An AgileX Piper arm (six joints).
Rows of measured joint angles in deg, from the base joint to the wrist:
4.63 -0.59 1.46 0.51 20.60 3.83
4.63 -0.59 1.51 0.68 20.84 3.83
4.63 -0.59 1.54 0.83 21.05 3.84
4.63 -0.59 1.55 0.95 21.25 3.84
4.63 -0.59 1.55 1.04 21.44 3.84
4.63 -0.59 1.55 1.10 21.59 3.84
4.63 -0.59 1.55 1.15 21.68 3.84
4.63 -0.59 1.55 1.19 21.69 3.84
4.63 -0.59 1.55 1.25 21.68 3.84
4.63 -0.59 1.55 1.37 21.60 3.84
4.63 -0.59 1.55 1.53 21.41 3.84
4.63 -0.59 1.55 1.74 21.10 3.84
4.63 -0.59 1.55 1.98 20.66 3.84
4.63 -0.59 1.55 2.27 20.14 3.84
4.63 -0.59 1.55 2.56 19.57 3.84
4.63 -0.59 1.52 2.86 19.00 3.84
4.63 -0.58 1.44 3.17 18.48 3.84
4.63 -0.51 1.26 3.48 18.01 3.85
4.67 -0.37 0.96 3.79 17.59 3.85
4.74 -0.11 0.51 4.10 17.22 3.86
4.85 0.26 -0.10 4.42 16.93 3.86
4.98 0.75 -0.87 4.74 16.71 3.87
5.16 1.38 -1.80 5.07 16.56 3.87
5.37 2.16 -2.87 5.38 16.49 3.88
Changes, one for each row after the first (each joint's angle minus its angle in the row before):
0.00 0.00 0.05 0.17 0.24 0.00
0.00 0.00 0.03 0.15 0.21 0.01
0.00 0.00 0.01 0.12 0.20 0.00
0.00 0.00 0.00 0.09 0.19 0.00
0.00 0.00 0.00 0.06 0.15 0.00
0.00 0.00 0.00 0.05 0.09 0.00
0.00 0.00 0.00 0.04 0.01 0.00
0.00 0.00 0.00 0.06 -0.01 0.00
0.00 0.00 0.00 0.12 -0.08 0.00
0.00 0.00 0.00 0.16 -0.19 0.00
0.00 0.00 0.00 0.21 -0.31 0.00
0.00 0.00 0.00 0.24 -0.44 0.00
0.00 0.00 0.00 0.29 -0.52 0.00
0.00 0.00 0.00 0.29 -0.57 0.00
0.00 0.00 -0.03 0.30 -0.57 0.00
0.00 0.01 -0.08 0.31 -0.52 0.00
0.00 0.07 -0.18 0.31 -0.47 0.01
0.04 0.14 -0.30 0.31 -0.42 0.00
0.07 0.26 -0.45 0.31 -0.37 0.01
0.11 0.37 -0.61 0.32 -0.29 0.00
0.13 0.49 -0.77 0.32 -0.22 0.01
0.18 0.63 -0.93 0.33 -0.15 0.00
0.21 0.78 -1.07 0.31 -0.07 0.01

